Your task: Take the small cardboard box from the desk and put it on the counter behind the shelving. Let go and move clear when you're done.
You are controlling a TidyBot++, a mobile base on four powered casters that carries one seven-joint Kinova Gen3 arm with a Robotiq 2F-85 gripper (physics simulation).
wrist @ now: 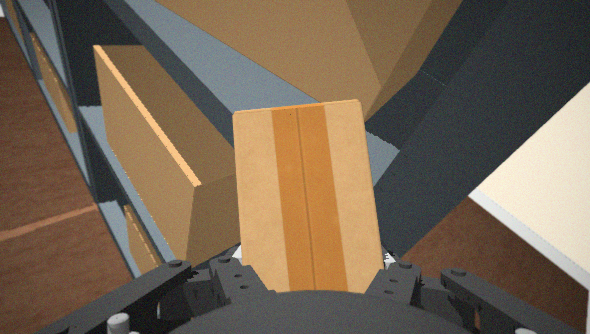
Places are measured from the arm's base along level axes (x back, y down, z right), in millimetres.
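Pixels of known places: gripper, fingertip midpoint: (311, 256).
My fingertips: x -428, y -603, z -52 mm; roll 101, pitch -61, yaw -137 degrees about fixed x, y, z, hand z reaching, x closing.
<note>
Behind a point stands the place of what it marks.
The small cardboard box (307, 200) {x -415, y -654, z -68 mm}, light tan with a darker orange tape stripe down its middle, is held between the fingers of my gripper (311, 256) {x -428, y -603, z -52 mm} in the lower middle of the wrist view. The gripper is shut on it, one finger at each side; the fingertips are largely hidden by the box. The shelving (200, 82) {x -548, y -592, z -222 mm}, blue-grey with dark panels, stands behind and around the box in the view. The desk does not show, and I cannot make out the counter for certain.
A large cardboard box (290, 45) {x -632, y -634, z -173 mm} sits on the shelving at the top. Another box (150, 145) {x -636, y -359, z -374 mm} stands on a shelf at the left, with more boxes lower down. Brown floor (45, 175) {x -814, y 396, z -1130 mm} shows at the left. A cream surface with a pale edge (550, 175) {x -2313, y -51, z 1144 mm} is at the right.
</note>
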